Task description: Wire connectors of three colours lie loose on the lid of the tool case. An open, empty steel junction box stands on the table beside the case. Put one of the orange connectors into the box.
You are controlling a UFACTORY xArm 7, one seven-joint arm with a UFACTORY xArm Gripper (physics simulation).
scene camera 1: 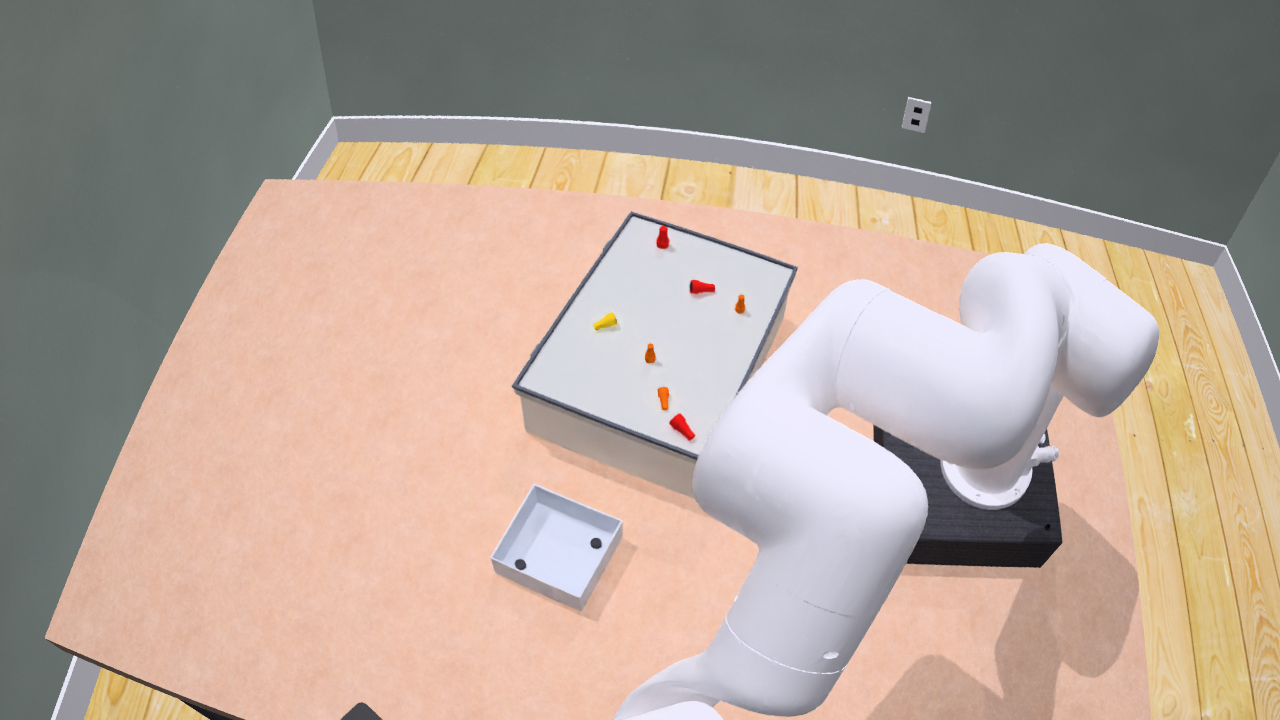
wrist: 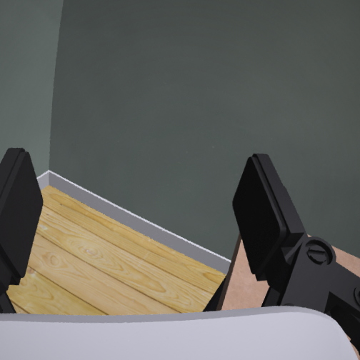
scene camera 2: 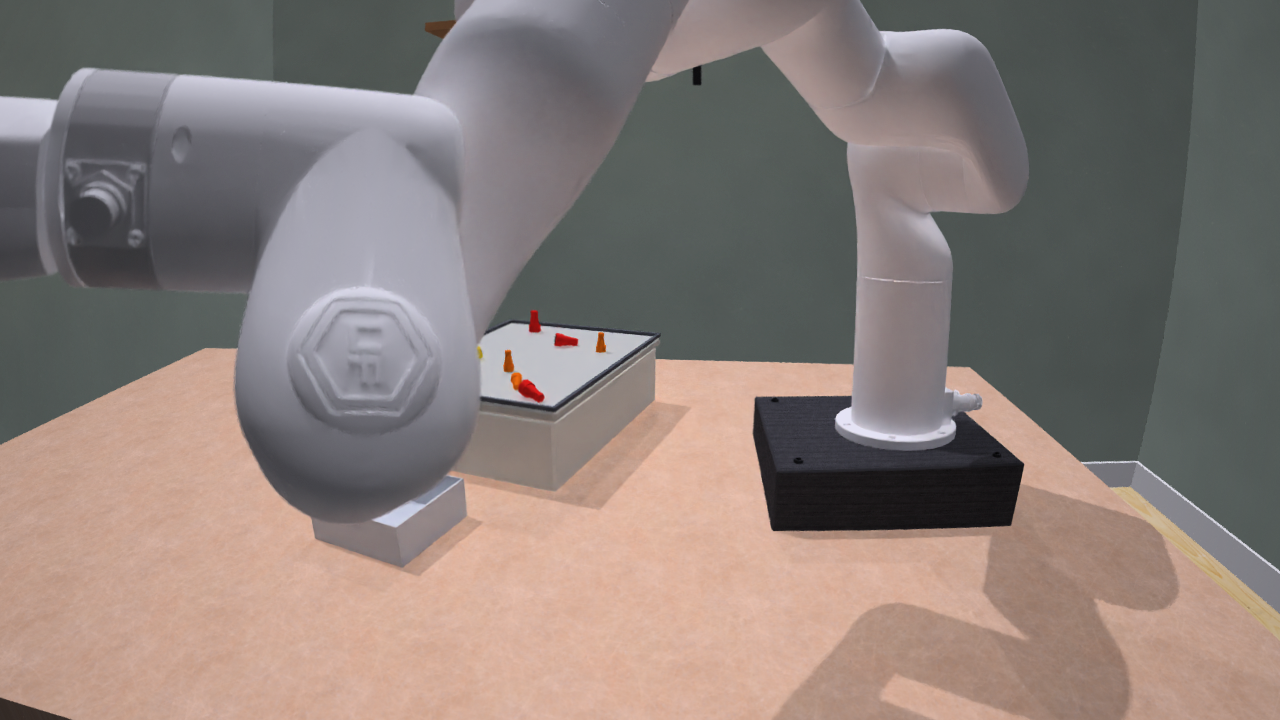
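Seen in the pictures: arm's base at its link origin: (scene camera 2: 895, 429).
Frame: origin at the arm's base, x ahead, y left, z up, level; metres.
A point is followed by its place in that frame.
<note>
Two orange connectors, one (scene camera 1: 740, 304) {x 0.281, y -0.210, z 0.043 m} (scene camera 2: 600, 342) {x 0.281, y -0.210, z 0.042 m} near the lid's right edge and one (scene camera 1: 650, 353) {x 0.385, y -0.142, z 0.044 m} (scene camera 2: 508, 360) {x 0.385, y -0.142, z 0.042 m} near its middle, stand upright on the tool case (scene camera 1: 599, 445) {x 0.441, y -0.070, z -0.020 m} (scene camera 2: 608, 394) {x 0.277, y -0.135, z 0.003 m}. A third orange connector (scene camera 1: 663, 397) {x 0.375, y -0.089, z 0.038 m} (scene camera 2: 516, 380) {x 0.374, y -0.086, z 0.037 m} lies near the front, close to a red connector (scene camera 1: 682, 427) {x 0.358, y -0.049, z 0.041 m} (scene camera 2: 530, 390) {x 0.359, y -0.048, z 0.039 m}. The steel junction box (scene camera 1: 541, 586) {x 0.506, y 0.095, z -0.033 m} (scene camera 2: 434, 521) {x 0.443, y 0.069, z -0.038 m} stands open and empty beside the case; the arm partly hides it in scene camera 2. My gripper (wrist: 139, 176) is open and empty, facing wall and floor, away from the connectors.
A red connector (scene camera 1: 662, 237) {x 0.361, y -0.315, z 0.047 m} (scene camera 2: 534, 321) {x 0.360, y -0.315, z 0.044 m} stands at the lid's back; another red one (scene camera 1: 702, 287) {x 0.321, y -0.239, z 0.040 m} (scene camera 2: 565, 340) {x 0.321, y -0.237, z 0.038 m} and a yellow one (scene camera 1: 605, 321) {x 0.431, y -0.191, z 0.040 m} lie on the lid. The arm (scene camera 1: 832, 537) {x 0.324, y 0.266, z 0.392 m} (scene camera 2: 358, 232) {x 0.390, y 0.412, z 0.241 m} reaches past the case's right side. Its black base (scene camera 1: 975, 550) {x 0.032, y 0.101, z -0.017 m} (scene camera 2: 895, 497) {x 0.043, y 0.099, z -0.023 m} stands at the right.
</note>
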